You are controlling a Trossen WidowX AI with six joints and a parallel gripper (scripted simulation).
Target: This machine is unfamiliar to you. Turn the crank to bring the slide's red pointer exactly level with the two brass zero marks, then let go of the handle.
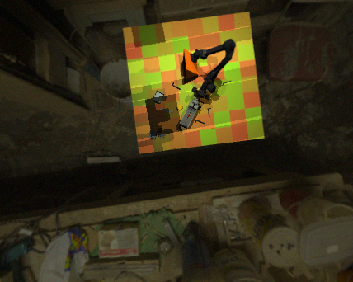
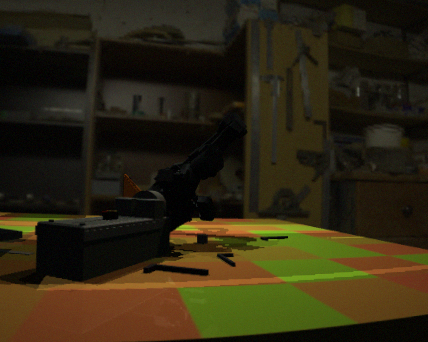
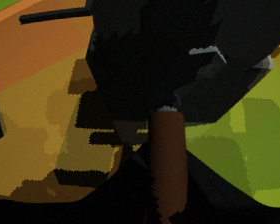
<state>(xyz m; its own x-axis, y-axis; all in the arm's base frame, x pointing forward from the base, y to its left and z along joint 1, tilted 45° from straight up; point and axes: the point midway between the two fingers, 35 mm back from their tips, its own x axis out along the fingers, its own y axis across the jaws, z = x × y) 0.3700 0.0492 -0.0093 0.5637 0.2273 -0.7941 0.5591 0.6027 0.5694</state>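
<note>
Right now my gripper tip is 30 mm below the brown crank handle, 10 mm to the right of it and 10 mm past it. The rest, counted from my gripper tip: yellow disc: 180 mm to the right, 40 mm ahead, 20 mm below; red pointer: 150 mm ahead, 110 mm to the right, 50 mm above; small cube: 110 mm to the left, 90 mm behind, 20 mm below.
</note>
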